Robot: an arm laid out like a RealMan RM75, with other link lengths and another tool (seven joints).
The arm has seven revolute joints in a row. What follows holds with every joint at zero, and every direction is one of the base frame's. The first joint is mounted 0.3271 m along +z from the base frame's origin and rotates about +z. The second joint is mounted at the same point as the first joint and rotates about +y. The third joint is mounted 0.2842 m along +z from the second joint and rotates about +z. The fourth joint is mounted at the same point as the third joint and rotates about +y. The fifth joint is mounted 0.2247 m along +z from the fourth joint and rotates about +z. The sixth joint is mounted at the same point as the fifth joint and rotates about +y. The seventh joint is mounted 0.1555 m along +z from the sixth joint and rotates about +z. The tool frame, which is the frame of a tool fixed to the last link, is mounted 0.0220 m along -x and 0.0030 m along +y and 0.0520 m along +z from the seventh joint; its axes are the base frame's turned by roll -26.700, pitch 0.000 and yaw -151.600 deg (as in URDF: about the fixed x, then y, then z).
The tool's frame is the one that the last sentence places.
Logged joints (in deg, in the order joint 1, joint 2, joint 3, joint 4, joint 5, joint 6, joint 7), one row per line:
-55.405 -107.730 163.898 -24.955 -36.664 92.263 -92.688
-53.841 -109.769 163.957 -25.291 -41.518 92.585 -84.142
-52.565 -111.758 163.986 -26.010 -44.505 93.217 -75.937
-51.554 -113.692 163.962 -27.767 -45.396 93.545 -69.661
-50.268 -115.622 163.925 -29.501 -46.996 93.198 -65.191
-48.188 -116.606 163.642 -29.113 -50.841 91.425 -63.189
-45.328 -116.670 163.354 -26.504 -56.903 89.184 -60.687
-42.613 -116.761 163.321 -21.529 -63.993 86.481 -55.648
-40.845 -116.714 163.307 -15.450 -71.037 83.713 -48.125
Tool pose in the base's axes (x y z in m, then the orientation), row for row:
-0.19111 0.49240 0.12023 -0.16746 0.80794 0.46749 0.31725
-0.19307 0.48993 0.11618 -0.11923 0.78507 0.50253 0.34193
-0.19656 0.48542 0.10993 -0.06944 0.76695 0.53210 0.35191
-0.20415 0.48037 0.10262 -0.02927 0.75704 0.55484 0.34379
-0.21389 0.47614 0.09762 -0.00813 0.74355 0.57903 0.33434
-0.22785 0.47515 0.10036 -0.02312 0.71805 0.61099 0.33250
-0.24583 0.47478 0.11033 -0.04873 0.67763 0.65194 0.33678
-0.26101 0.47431 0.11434 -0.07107 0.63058 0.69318 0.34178
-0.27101 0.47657 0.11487 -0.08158 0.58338 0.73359 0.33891
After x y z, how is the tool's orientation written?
As a quaternion, x y z w.
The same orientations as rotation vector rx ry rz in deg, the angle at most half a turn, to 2 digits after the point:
-25.25 121.83 70.50
-17.76 116.97 74.87
-10.30 113.72 78.90
-4.36 112.69 82.59
-1.22 111.19 86.59
-3.46 107.47 91.45
-7.28 101.21 97.38
-10.59 93.96 103.29
-12.17 87.05 109.46

